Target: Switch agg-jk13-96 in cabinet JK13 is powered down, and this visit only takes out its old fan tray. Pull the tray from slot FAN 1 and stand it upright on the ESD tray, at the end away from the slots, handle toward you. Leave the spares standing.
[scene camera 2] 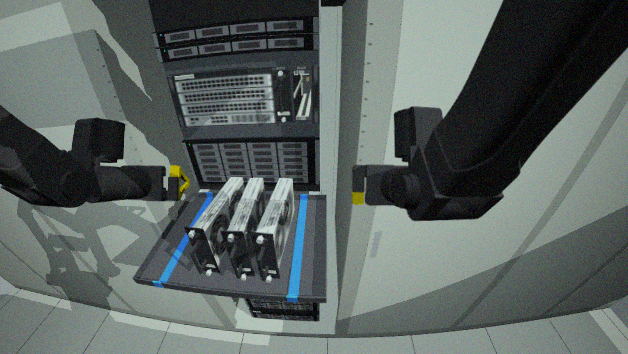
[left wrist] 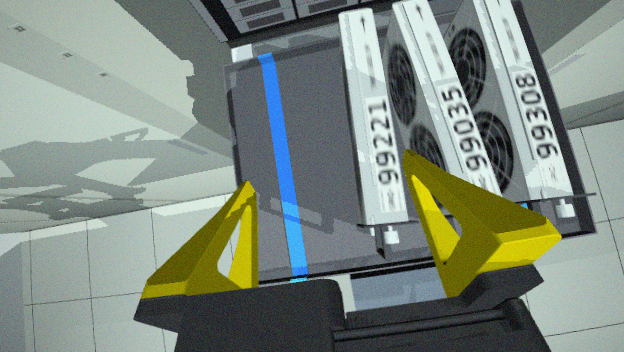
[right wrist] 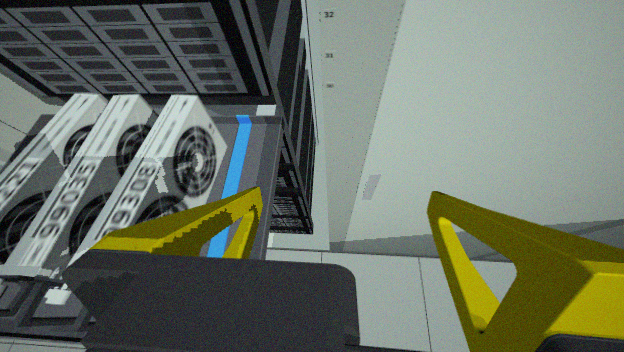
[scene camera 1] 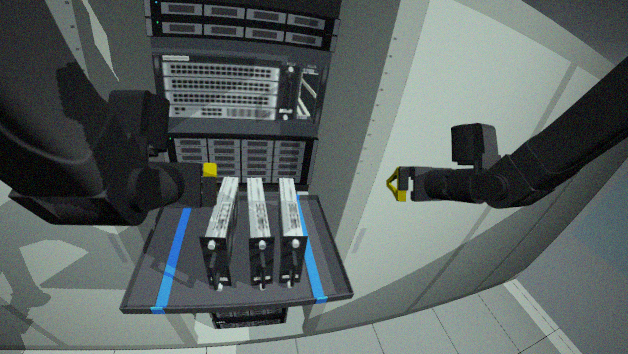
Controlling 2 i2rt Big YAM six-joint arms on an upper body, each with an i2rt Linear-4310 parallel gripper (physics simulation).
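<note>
The switch (scene camera 1: 222, 90) (scene camera 2: 225, 100) has a black fan tray with white knobs (scene camera 1: 289, 92) (scene camera 2: 282, 97) right of its line cards, and an open bay (scene camera 1: 308, 95) (scene camera 2: 302, 97) beside that; slot labels are too small to read. Three fan trays, 99221 (scene camera 1: 222, 215) (scene camera 2: 216, 205) (left wrist: 382, 150), 99035 (scene camera 1: 259, 215) (scene camera 2: 246, 207) (left wrist: 457, 110) and 99308 (scene camera 1: 291, 215) (scene camera 2: 275, 207) (left wrist: 532, 110), stand upright on the ESD tray (scene camera 1: 145, 280) (scene camera 2: 150, 272) (left wrist: 325, 90), handles toward the front. My left gripper (scene camera 1: 210, 172) (scene camera 2: 178, 183) (left wrist: 325, 172) is open, near the ESD tray's left side. My right gripper (scene camera 1: 396, 185) (scene camera 2: 358, 195) (right wrist: 342, 198) is open, right of the cabinet opening.
Blue strips (scene camera 1: 172, 255) (scene camera 2: 298, 250) (left wrist: 282, 150) run along both sides of the ESD tray. A drive shelf (scene camera 1: 240, 155) (scene camera 2: 250, 160) (right wrist: 125, 45) lies below the switch. Servers (scene camera 1: 245, 22) (scene camera 2: 235, 37) sit above it. A pale cabinet side (scene camera 1: 450, 75) (scene camera 2: 425, 75) stands behind my right arm.
</note>
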